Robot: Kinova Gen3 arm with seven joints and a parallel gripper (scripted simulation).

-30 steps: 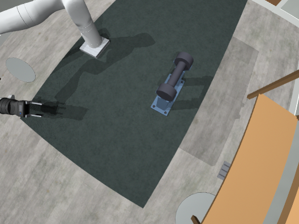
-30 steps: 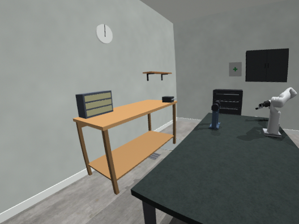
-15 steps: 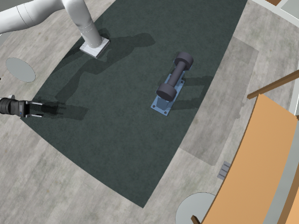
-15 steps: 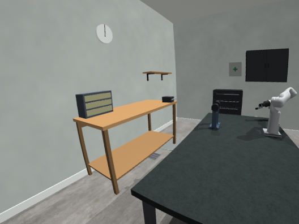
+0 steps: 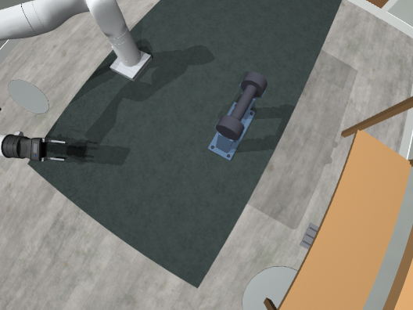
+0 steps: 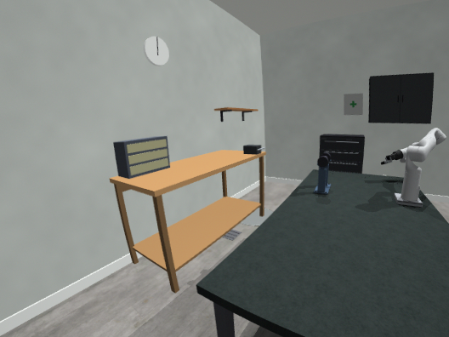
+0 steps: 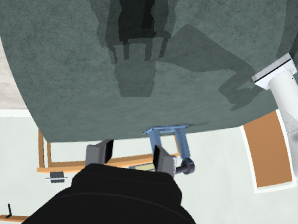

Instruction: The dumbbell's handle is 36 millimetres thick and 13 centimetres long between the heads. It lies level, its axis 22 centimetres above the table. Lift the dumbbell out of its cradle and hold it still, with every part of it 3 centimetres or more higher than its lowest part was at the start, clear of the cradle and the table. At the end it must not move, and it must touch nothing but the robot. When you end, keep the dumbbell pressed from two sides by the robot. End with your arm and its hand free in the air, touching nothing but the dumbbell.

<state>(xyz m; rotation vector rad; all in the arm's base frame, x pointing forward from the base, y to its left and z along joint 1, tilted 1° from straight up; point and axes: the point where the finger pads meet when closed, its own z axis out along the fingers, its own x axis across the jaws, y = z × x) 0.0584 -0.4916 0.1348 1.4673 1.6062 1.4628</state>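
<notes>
Now: the dark grey dumbbell 50 cm ahead of my hand, 37 cm to the left of it and 7 cm above it. The rest, counted from my hand: blue cradle: 50 cm ahead, 37 cm to the left, 6 cm below.
</notes>
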